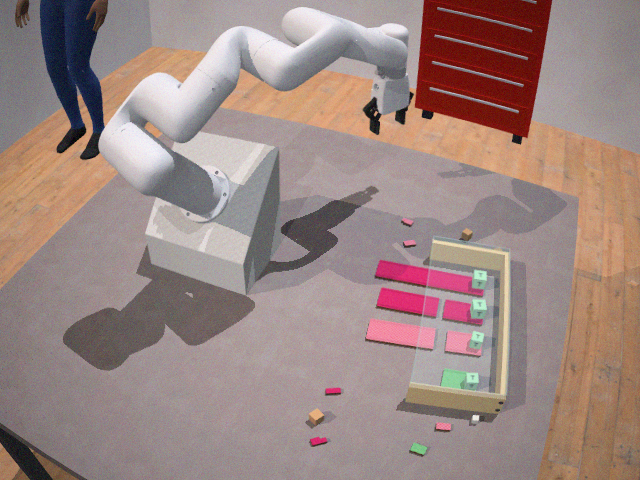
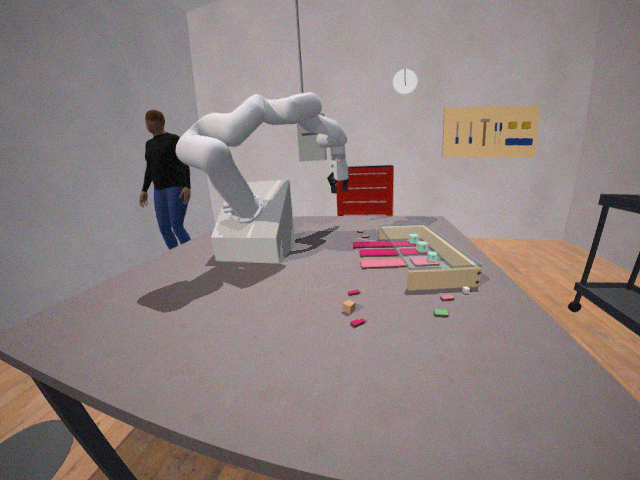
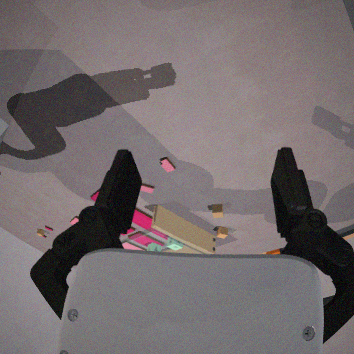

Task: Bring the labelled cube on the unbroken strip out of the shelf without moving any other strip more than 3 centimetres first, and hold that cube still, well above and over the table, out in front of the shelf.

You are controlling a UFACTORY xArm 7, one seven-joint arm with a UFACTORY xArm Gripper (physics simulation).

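A long unbroken magenta strip runs out of the shelf. A mint cube labelled T sits on its inner end, under the clear top. A second magenta strip and a light pink strip each have a gap before a rear piece bearing a similar cube. A short green piece inside bears another cube. My gripper is open and empty, high above the table, away from the shelf.
Tan blocks, a white cube, a green scrap and several pink scraps lie around the shelf. The arm's pale base stands left of the strips. A red drawer cabinet stands beyond the table.
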